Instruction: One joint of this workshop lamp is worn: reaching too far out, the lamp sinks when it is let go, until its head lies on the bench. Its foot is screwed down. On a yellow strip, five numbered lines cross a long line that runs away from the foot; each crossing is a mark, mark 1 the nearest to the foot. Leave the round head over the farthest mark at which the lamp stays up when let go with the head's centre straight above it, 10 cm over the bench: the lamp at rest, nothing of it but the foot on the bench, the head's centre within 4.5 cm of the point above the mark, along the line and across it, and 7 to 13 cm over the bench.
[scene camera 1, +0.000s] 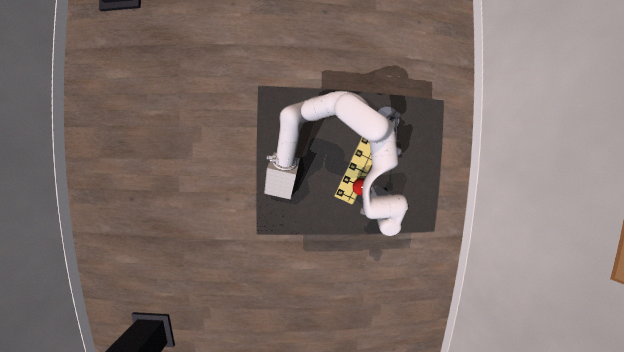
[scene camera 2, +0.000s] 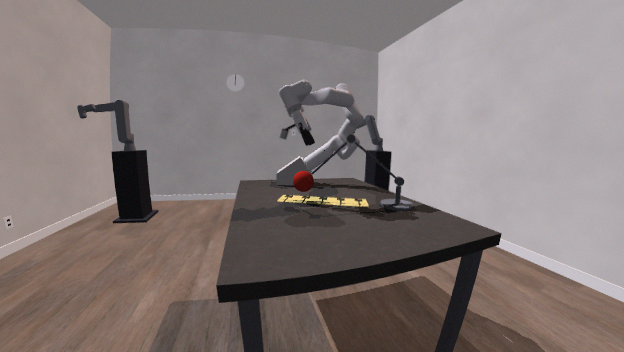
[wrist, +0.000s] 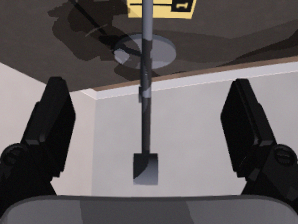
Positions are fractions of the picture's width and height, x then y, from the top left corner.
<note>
In view: the gripper (wrist: 0.50, 0.43) and a round lamp foot (wrist: 0.43, 0.23).
</note>
